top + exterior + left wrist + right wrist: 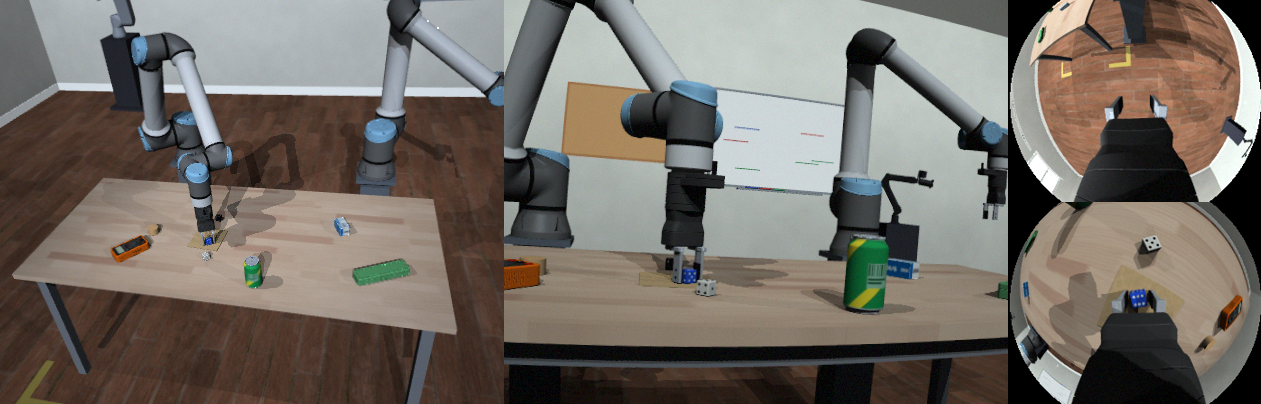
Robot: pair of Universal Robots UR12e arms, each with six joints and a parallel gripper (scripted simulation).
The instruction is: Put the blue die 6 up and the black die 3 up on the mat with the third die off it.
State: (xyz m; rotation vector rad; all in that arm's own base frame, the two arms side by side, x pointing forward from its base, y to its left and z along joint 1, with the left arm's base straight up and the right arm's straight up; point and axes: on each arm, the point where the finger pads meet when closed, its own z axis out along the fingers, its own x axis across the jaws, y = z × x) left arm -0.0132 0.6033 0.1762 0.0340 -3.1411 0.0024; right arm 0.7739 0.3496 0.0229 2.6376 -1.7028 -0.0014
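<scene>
My right gripper is now 1 cm above the blue die. From my right hand the other things lie so: black die: 18 cm behind, 2 cm to the right, 1 cm below; white die: 9 cm ahead, 2 cm to the left, 1 cm below; tan mat: 3 cm behind, 2 cm to the right, 2 cm below.
</scene>
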